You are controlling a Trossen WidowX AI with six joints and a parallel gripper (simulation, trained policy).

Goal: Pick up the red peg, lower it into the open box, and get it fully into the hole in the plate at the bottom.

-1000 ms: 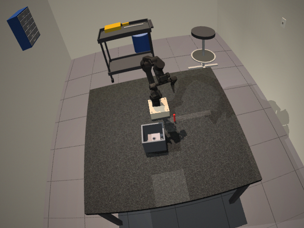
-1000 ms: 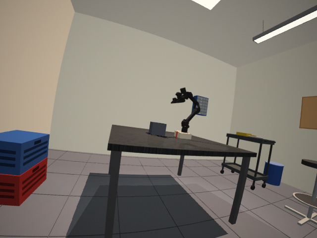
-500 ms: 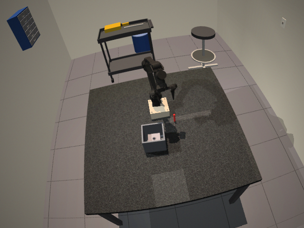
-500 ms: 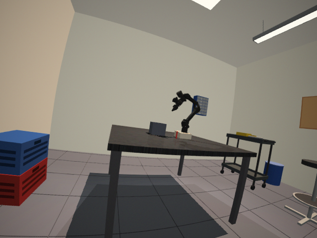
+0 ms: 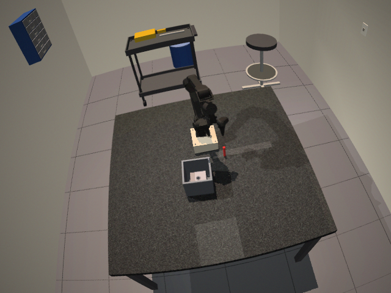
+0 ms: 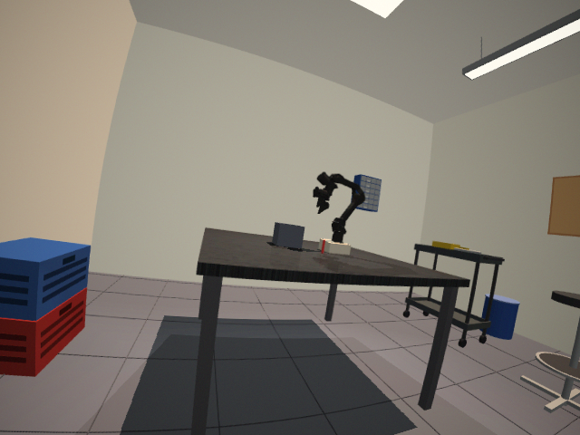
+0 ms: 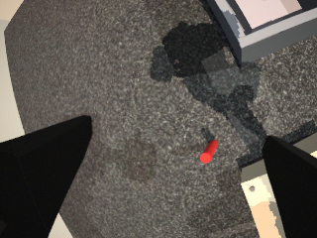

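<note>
My gripper tip is 210 mm above the red peg, 50 mm past it and 40 mm to the right of it. From my gripper tip the other things lie so: plate: 200 mm below, 130 mm to the right, 130 mm ahead.
</note>
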